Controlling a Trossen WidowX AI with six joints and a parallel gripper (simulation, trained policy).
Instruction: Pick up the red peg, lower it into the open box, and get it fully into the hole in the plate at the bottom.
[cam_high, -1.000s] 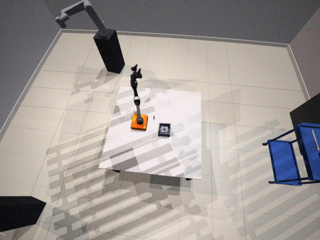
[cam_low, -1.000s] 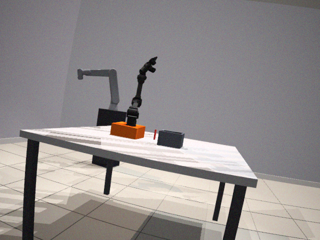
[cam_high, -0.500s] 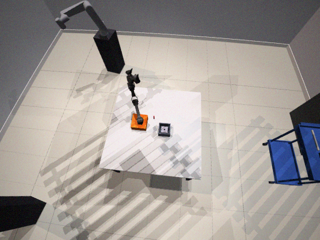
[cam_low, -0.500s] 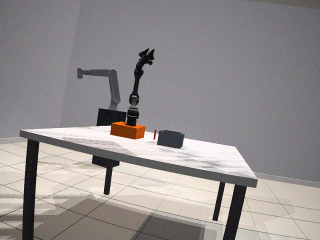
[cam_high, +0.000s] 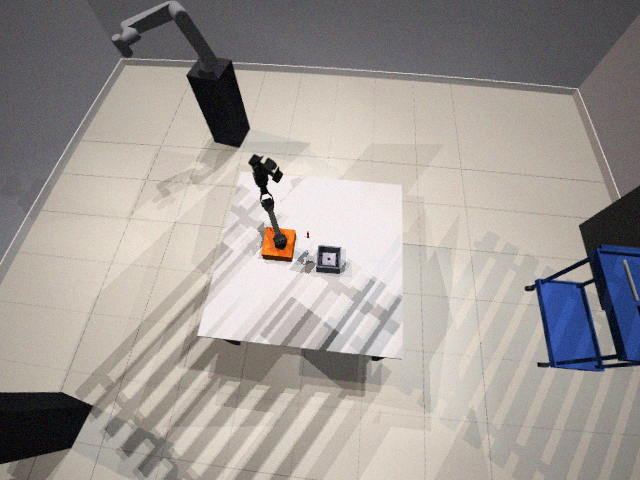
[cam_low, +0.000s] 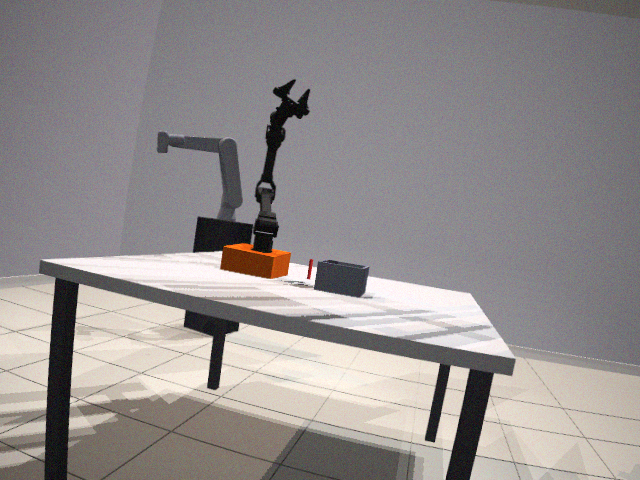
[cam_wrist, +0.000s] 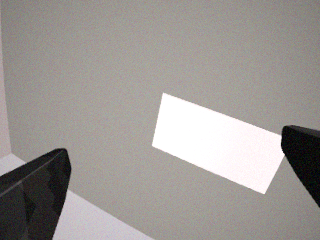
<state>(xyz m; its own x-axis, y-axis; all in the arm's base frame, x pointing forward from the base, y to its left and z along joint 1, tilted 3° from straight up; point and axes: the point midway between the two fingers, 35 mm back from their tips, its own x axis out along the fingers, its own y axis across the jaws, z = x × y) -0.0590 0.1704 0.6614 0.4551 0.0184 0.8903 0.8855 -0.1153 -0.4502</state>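
The red peg lies 16 cm ahead of my gripper tip, 1 cm to the left of it and 75 cm below it. Round my gripper tip: grey box 36 cm ahead, 13 cm to the right, 76 cm below.
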